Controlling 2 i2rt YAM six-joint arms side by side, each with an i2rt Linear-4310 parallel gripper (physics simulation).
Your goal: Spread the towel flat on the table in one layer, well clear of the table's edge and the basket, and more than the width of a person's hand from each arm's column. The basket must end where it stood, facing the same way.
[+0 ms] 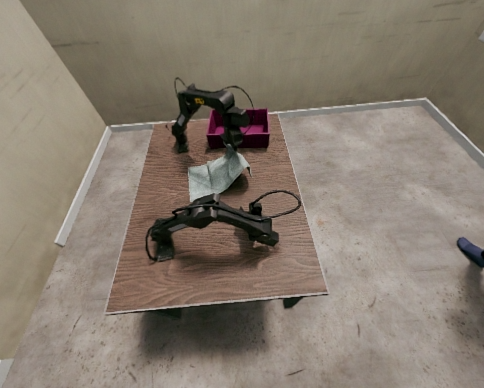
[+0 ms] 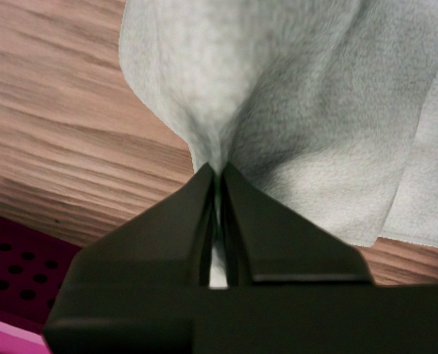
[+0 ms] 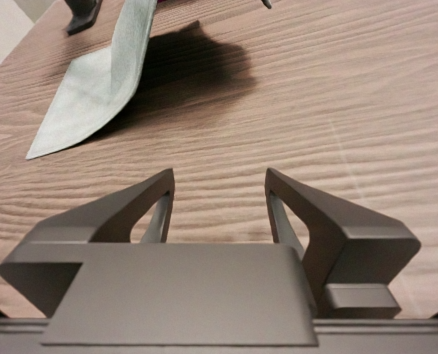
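Observation:
The pale grey-green towel (image 1: 207, 177) (image 2: 330, 120) (image 3: 82, 107) lies partly on the table between the two arms, and one end is raised in the air. My left gripper (image 1: 229, 146) (image 2: 217, 176) is shut on the towel's raised part, in front of the basket; the cloth gathers into folds at the fingertips. The towel's far side hangs off the table surface and casts a shadow. My right gripper (image 3: 219, 176) is partly open and empty, above the table, apart from the towel. The magenta basket (image 1: 260, 140) (image 2: 30, 275) stands at the table's far end, partly hidden behind the left arm.
The wooden table (image 1: 225, 280) carries both arms, with the left arm's column (image 1: 181, 142) at the far left and the right arm's column (image 1: 164, 247) at the near left. The right arm reaches across the table beside the towel's near edge. A dark blue shoe (image 1: 470, 250) shows on the floor at right.

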